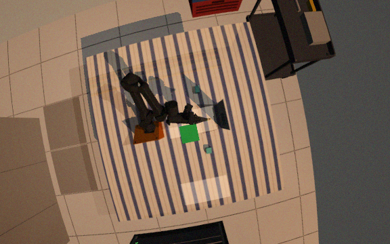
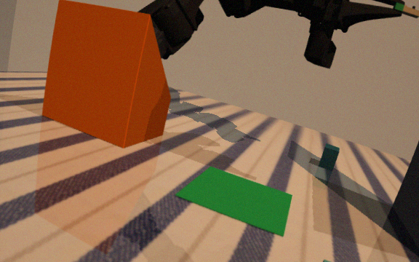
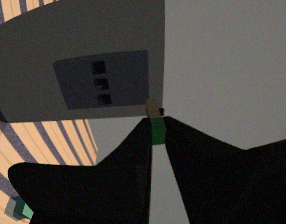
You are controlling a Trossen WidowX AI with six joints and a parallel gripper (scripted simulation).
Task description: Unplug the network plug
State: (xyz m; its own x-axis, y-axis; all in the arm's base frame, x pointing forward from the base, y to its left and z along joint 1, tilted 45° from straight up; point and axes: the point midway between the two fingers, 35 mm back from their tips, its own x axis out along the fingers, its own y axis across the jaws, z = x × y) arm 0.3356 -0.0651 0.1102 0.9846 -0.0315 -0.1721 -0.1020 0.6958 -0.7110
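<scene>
The green marked square lies 27 cm below my gripper tip, 11 cm behind it and 8 cm to the right of it. Round my gripper tip: network plug 1 cm ahead; then dark upright panel 14 cm below, 11 cm ahead, 1 cm to the left.
</scene>
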